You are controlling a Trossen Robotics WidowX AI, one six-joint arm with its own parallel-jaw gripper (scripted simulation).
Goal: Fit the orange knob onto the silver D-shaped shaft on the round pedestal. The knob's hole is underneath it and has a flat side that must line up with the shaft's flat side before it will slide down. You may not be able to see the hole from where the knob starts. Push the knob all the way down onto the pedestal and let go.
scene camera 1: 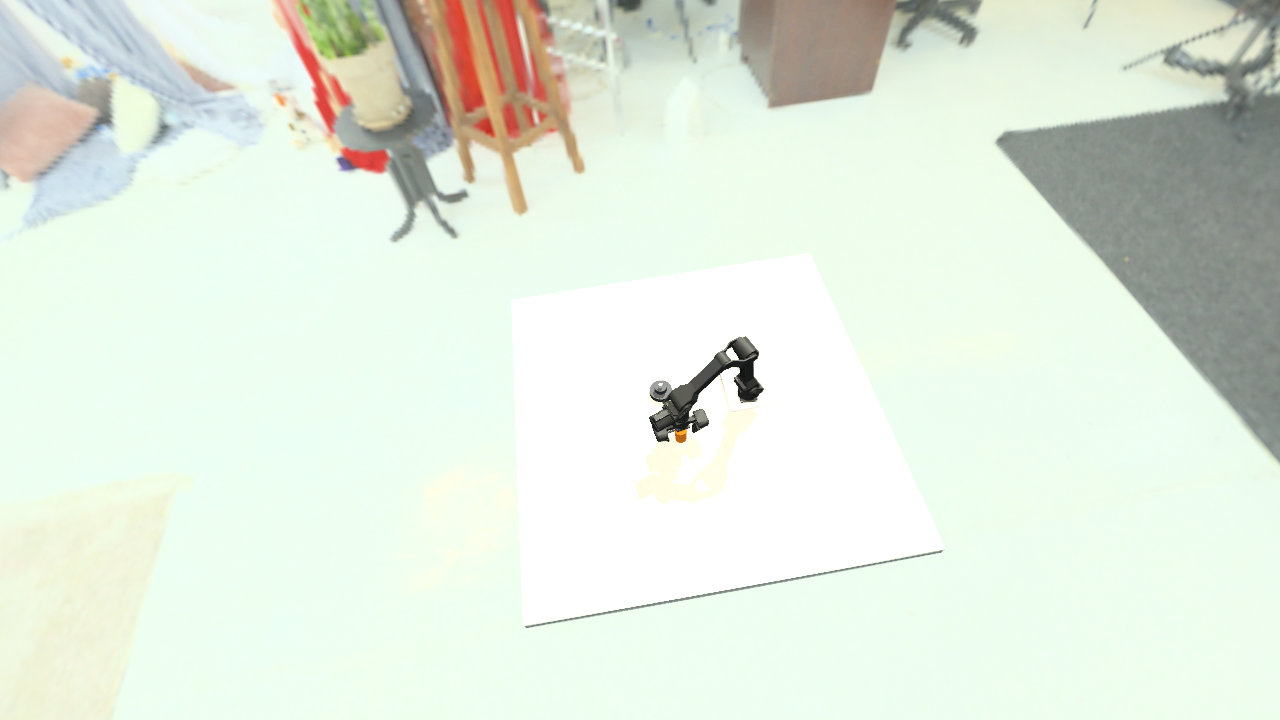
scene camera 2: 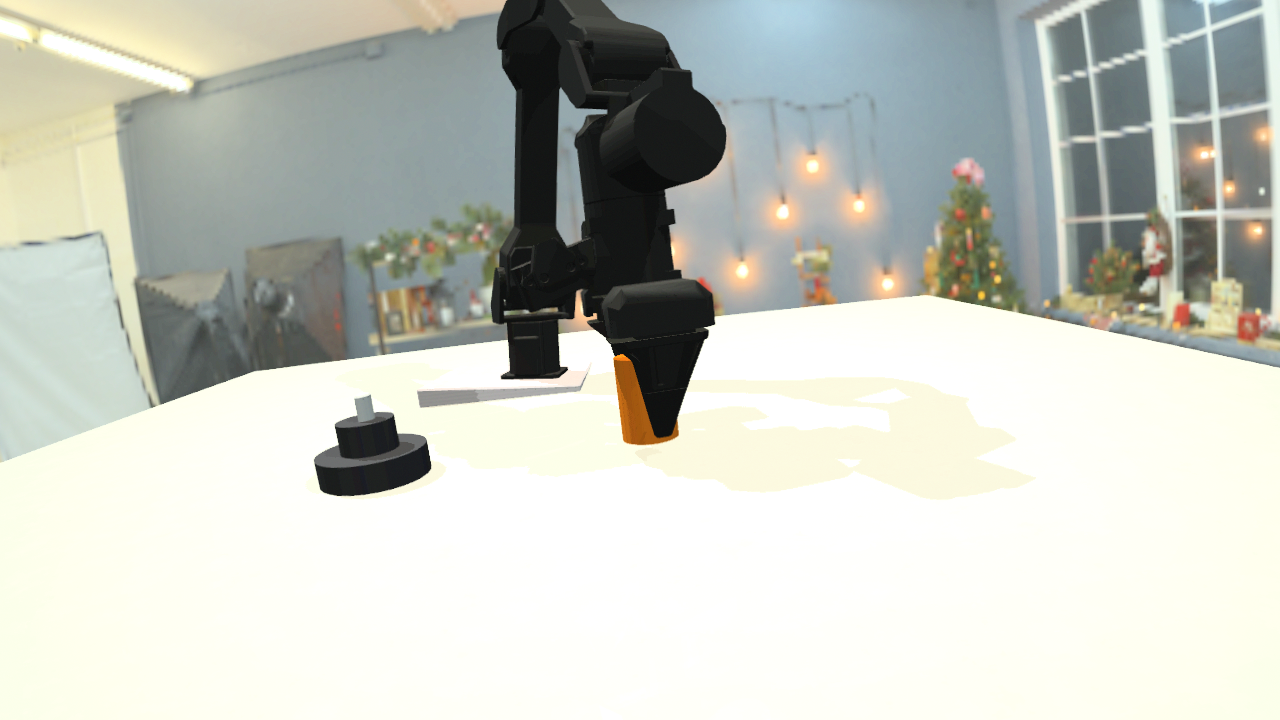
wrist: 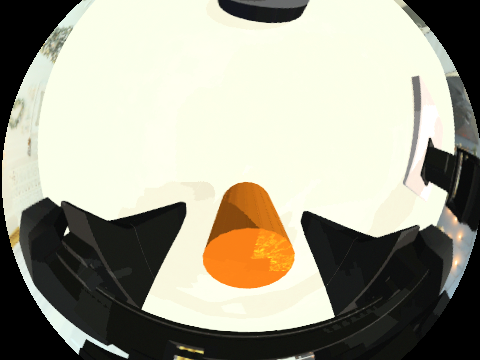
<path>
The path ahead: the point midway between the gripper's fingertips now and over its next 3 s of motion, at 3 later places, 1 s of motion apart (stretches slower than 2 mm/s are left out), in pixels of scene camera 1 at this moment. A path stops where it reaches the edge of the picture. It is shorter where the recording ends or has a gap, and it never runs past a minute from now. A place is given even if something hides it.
My gripper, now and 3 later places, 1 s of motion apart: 680,436; 679,426; 680,413; 679,399
</path>
